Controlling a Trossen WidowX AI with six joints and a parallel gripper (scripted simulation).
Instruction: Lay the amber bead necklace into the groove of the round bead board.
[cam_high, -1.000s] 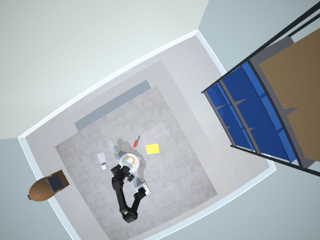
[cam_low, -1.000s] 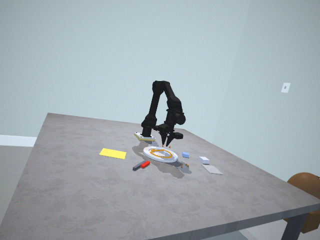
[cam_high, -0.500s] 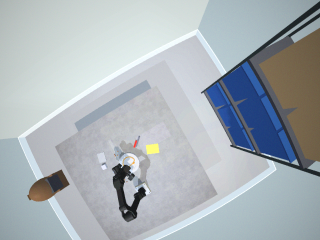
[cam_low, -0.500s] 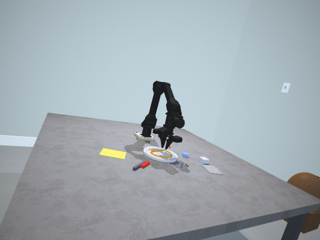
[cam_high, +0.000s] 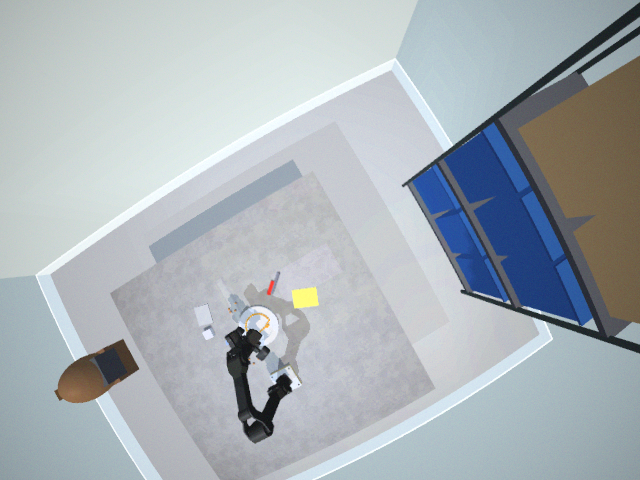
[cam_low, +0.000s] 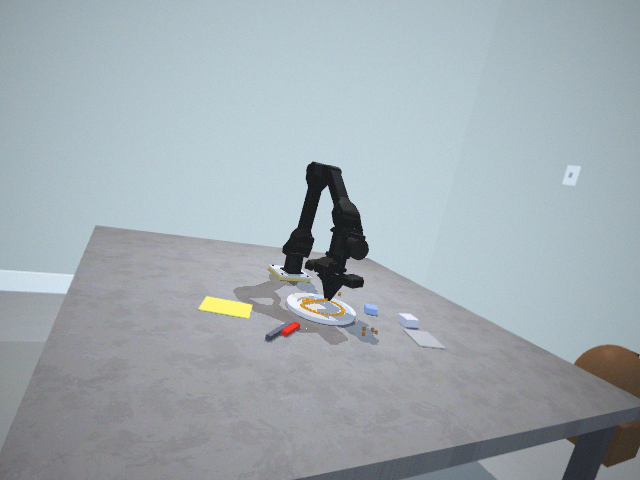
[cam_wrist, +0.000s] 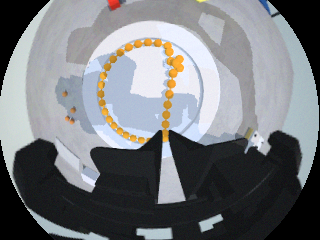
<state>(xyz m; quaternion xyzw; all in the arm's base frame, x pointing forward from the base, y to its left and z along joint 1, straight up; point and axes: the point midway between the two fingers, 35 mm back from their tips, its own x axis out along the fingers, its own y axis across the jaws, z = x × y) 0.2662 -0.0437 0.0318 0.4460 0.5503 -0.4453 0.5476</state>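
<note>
Now: gripper tip 4 cm to the left of the round white bead board, 3 cm short of it and 1 cm above it. Round my gripper tip: white block (19 cm to the left, 16 cm ahead); blue block (12 cm to the left, 7 cm ahead, 1 cm below); grey tool (23 cm to the right, 14 cm ahead, 1 cm below).
</note>
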